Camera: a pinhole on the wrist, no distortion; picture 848 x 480 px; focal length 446.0 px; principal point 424.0 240.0 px. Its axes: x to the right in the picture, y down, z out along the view. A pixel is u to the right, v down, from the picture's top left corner.
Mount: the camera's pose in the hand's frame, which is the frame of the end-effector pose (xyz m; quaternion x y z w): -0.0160 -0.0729 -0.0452 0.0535 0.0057 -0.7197 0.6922
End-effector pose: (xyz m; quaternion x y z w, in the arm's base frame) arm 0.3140 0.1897 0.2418 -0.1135 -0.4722 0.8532 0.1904
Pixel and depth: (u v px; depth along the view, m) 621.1 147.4 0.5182
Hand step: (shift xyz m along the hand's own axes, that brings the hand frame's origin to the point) -0.1673 -0.3391 0.4435
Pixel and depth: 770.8 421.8 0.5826
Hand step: 0.1642 -0.5818 0.5112
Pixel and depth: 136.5 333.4 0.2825
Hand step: 0.0300 0.0827 0.2550
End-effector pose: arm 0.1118 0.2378 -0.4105 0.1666 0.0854 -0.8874 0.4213
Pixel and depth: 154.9 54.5 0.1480
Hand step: -0.0844 0.0064 0.1055
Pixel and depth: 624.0 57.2 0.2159
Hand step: -0.1226 -0.1834 0.1554
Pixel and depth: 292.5 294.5 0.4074
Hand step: 0.0098 0.0111 0.3733
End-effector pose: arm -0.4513 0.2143 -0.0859 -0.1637 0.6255 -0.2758 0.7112
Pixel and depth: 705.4 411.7 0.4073
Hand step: 0.1029 -0.3688 0.3483
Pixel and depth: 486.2 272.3 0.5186
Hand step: -0.0170 -0.1891 0.4667
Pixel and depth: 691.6 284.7 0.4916
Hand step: -0.0115 -0.4091 0.4218
